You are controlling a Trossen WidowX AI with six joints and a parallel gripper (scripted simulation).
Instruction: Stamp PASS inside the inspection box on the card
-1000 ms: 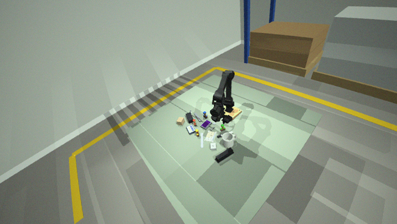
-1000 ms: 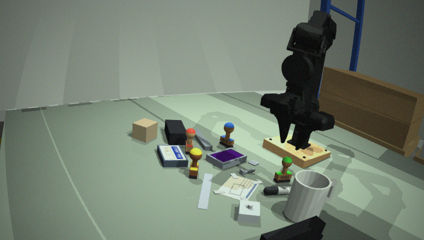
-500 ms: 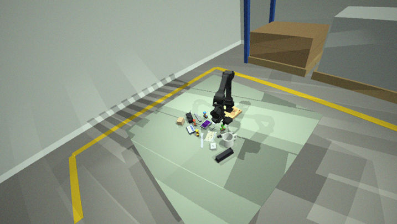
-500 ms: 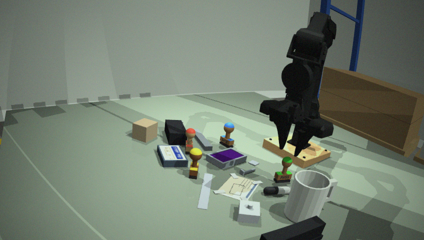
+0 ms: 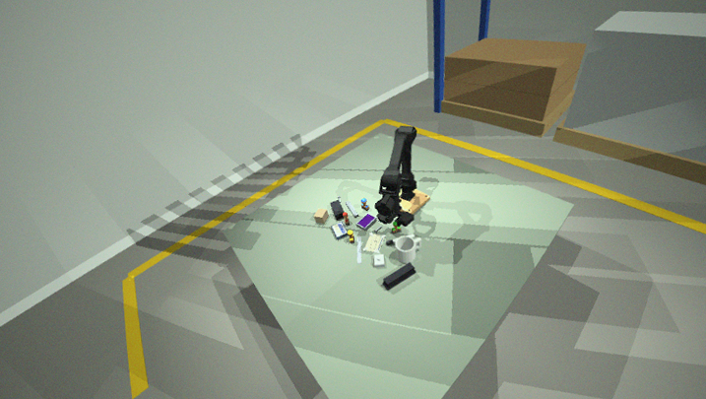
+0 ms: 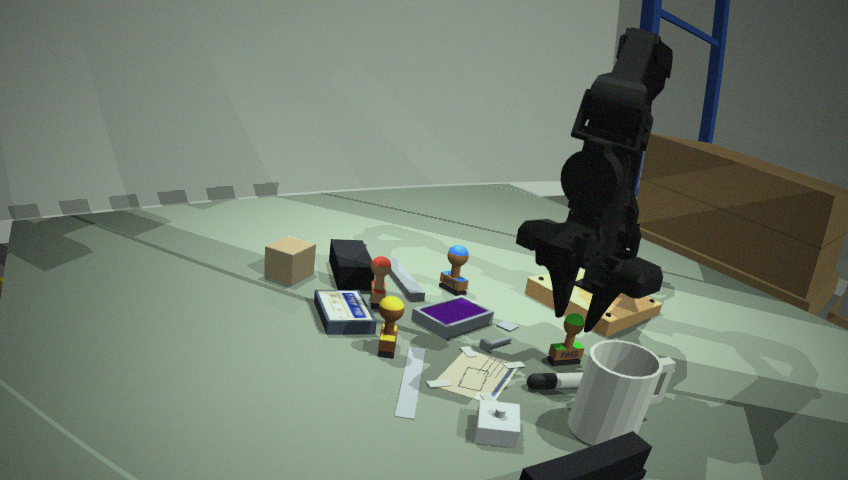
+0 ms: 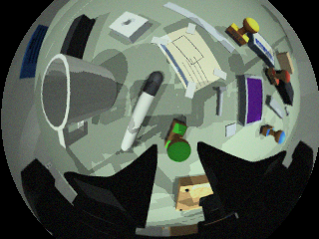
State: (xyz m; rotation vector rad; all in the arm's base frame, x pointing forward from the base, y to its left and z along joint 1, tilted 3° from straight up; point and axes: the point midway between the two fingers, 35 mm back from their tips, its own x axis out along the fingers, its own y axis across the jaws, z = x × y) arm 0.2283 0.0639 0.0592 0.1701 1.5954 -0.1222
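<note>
Right now my gripper tip is 3 cm above the pass stamp and 1 cm past it. Round my gripper tip: marker 5 cm ahead, 4 cm below, 3 cm to the left; card 10 cm ahead, 6 cm below, 5 cm to the right; white mug 12 cm to the left, 8 cm ahead, 2 cm below.
</note>
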